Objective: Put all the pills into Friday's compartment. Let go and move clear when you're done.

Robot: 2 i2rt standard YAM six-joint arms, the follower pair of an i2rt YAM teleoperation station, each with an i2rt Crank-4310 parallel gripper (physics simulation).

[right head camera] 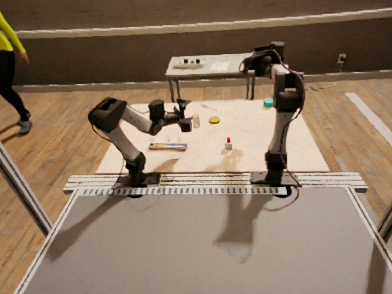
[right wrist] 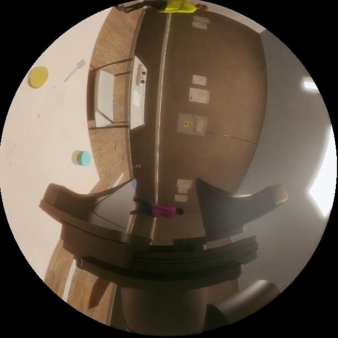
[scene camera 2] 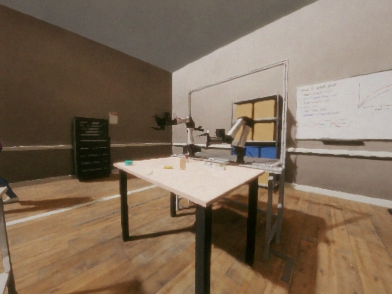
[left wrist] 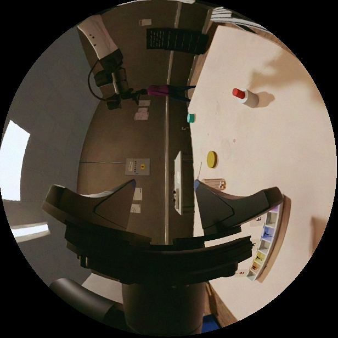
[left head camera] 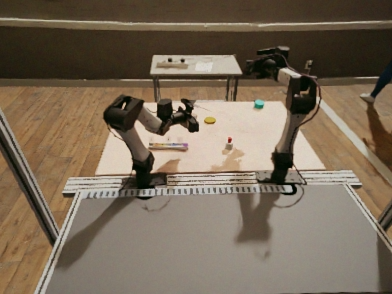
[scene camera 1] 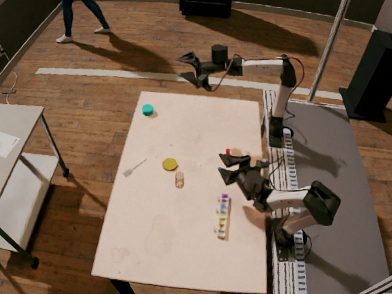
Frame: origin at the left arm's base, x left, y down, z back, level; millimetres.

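Seen in the pictures: left gripper, fingertip midpoint: (right head camera: 192, 108) (scene camera 2: 196, 141) (left head camera: 195, 108) (scene camera 1: 218, 160); right gripper, fingertip midpoint: (right head camera: 265, 55) (scene camera 2: 150, 122) (scene camera 1: 176, 67); left arm's base at its link origin: (right head camera: 138, 181) (scene camera 2: 239, 163) (left head camera: 144, 182) (scene camera 1: 282, 239); right arm's base at its link origin: (right head camera: 273, 179) (scene camera 2: 192, 156) (left head camera: 278, 178) (scene camera 1: 274, 133).
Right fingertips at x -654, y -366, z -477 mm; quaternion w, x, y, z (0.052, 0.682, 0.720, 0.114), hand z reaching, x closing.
Observation:
Offsets run from my right fingertips to a thing's middle. "pt": to the spot under its first point.
A multicoloured pill organizer @[pt dx +534, dy +358, dz +237 mm] (left head camera: 168, 146) (right head camera: 168, 147) (scene camera 1: 223, 216) (left wrist: 269, 233) lies near the table's front edge. Several clear lids seem raised beside it; one lid (left wrist: 258, 219) bears a letter that may be F. A clear, amber-tinted container @[dx +377, dy +338, dz +33 mm] (right head camera: 196, 120) (scene camera 1: 179, 180) (scene camera 2: 183, 164) (left wrist: 214, 184) stands upright mid-table; small whitish pieces, perhaps pills, show at its base in the left wrist view. My left gripper (scene camera 1: 220, 164) (left wrist: 164, 180) is open and empty, above the table near the organizer. My right gripper (scene camera 1: 179, 67) (right wrist: 165, 180) is open and empty, high beyond the table's right side.
A yellow disc @[dx +267, dy +372, dz -18 mm] (left head camera: 210, 120) (scene camera 1: 170, 164) lies beside the clear container. A thin spatula @[pt dx +326, dy +376, dz -210 mm] (scene camera 1: 128, 173) (right wrist: 80, 64) lies behind. A teal cap @[dx -90, dy +361, dz -159 mm] (left head camera: 259, 104) (scene camera 1: 147, 110) is at the back right. A white bottle with a red cap @[dx +214, dy +346, dz +258 mm] (left head camera: 229, 144) (left wrist: 247, 97) stands near the front.

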